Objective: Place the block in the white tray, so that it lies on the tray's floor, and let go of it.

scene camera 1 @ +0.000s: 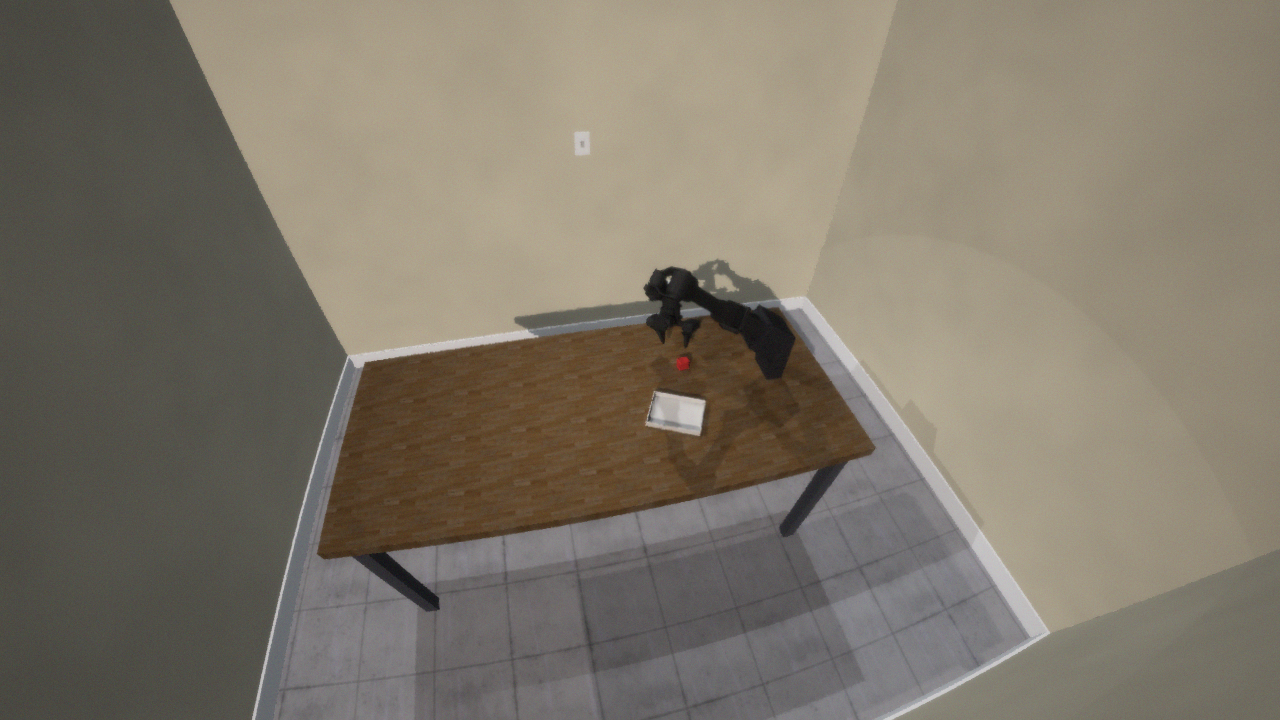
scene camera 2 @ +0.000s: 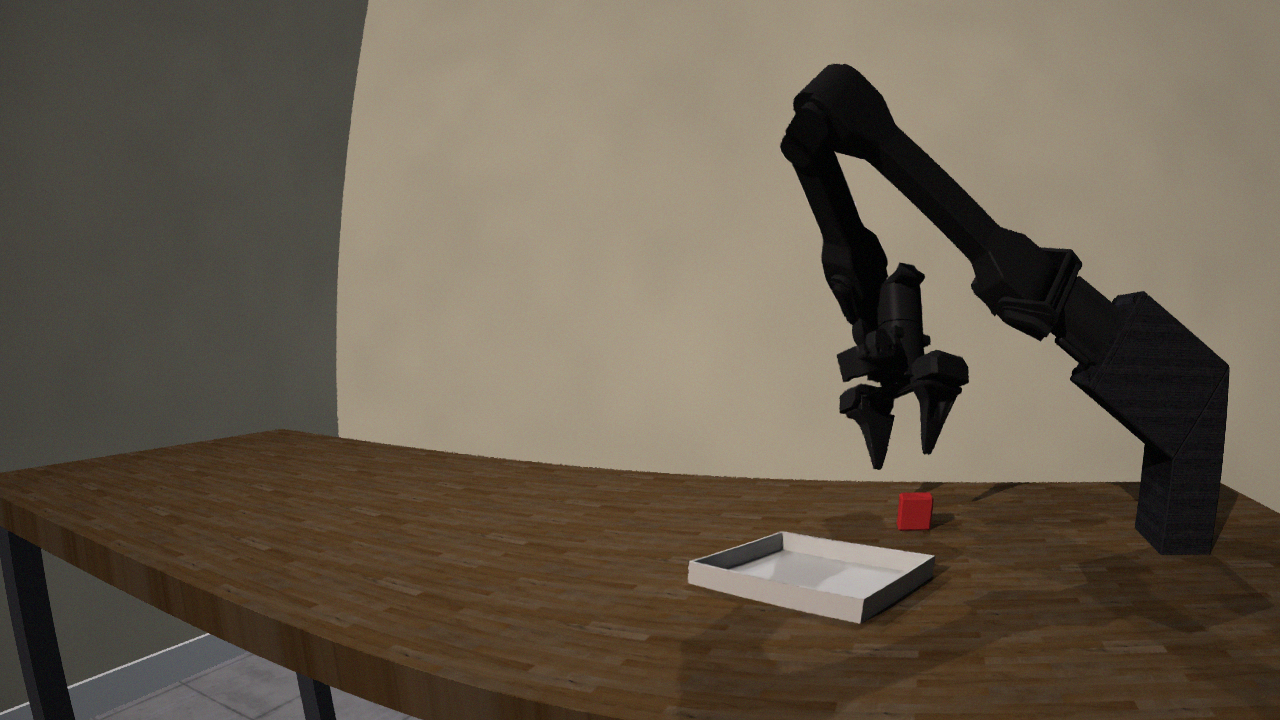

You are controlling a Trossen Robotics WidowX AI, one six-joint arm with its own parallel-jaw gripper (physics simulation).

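Where they show: gripper, fingertip midpoint: (scene camera 1: 674,345) (scene camera 2: 901,462); arm's base, link origin: (scene camera 1: 754,326) (scene camera 2: 1104,337).
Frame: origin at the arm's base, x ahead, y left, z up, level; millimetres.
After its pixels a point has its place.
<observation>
A small red block (scene camera 1: 682,363) @[x 208, y -58, z -175 mm] (scene camera 2: 914,511) @[x 201, y -57, z -187 mm] sits on the table behind the white tray, apart from it. The white tray (scene camera 1: 674,430) @[x 318, y 184, z -203 mm] (scene camera 2: 776,591) @[x 318, y 183, z -197 mm] is shallow and rectangular, and its floor shows with no block on it. My gripper (scene camera 1: 674,340) @[x 219, y -120, z -145 mm] (scene camera 2: 902,460) @[x 219, y -120, z -145 mm] is open and points down, with nothing between its fingers. In scene camera 2 its fingertips are above the height of the block and a little to its left. In scene camera 1 they appear behind the block, toward the wall.
The wooden table (scene camera 1: 483,429) @[x 893, y 35, z -209 mm] (scene camera 2: 402,537) @[x 687, y 127, z -209 mm] carries the block and the tray. The arm's dark base (scene camera 1: 773,342) @[x -47, y 59, z -27 mm] (scene camera 2: 1177,501) @[x -80, y 61, z -155 mm] stands at the right end of the table. A wall (scene camera 1: 447,223) (scene camera 2: 581,268) rises behind the table's back edge.
</observation>
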